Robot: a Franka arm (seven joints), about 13 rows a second.
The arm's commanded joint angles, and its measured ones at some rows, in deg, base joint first. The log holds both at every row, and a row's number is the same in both.
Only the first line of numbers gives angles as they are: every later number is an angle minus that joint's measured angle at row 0.
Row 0, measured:
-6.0, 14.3, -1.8, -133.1, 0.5, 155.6, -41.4
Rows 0 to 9, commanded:
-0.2, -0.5, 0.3, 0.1, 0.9, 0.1, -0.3
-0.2, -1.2, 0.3, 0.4, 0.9, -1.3, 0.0
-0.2, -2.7, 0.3, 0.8, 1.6, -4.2, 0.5
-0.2, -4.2, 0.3, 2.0, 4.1, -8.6, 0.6
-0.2, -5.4, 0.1, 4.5, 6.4, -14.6, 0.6
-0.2, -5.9, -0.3, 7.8, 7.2, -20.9, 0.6
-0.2, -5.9, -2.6, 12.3, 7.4, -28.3, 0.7
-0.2, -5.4, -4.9, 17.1, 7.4, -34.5, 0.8
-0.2, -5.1, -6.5, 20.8, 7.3, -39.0, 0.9
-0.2, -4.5, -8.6, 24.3, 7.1, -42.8, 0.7
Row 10, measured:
0.0, -6.1, -5.4, 17.1, 6.5, -35.6, 0.8
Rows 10 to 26, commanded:
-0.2, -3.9, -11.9, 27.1, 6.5, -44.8, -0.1
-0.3, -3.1, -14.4, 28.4, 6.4, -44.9, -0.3
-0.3, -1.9, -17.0, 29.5, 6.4, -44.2, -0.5
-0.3, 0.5, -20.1, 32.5, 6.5, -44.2, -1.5
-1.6, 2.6, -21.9, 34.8, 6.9, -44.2, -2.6
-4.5, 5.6, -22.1, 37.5, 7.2, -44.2, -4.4
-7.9, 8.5, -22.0, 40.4, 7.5, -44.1, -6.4
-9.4, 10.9, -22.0, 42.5, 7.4, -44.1, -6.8
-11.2, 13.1, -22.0, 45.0, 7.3, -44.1, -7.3
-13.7, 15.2, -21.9, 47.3, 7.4, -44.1, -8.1
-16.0, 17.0, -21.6, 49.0, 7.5, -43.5, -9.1
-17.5, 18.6, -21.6, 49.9, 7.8, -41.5, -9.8
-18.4, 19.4, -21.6, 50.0, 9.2, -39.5, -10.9
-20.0, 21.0, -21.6, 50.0, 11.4, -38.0, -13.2
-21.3, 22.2, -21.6, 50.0, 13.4, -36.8, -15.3
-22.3, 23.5, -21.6, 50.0, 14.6, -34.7, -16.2
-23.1, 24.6, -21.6, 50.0, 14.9, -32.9, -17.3
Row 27, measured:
-21.2, 22.0, -22.1, 47.8, 13.0, -34.8, -14.7
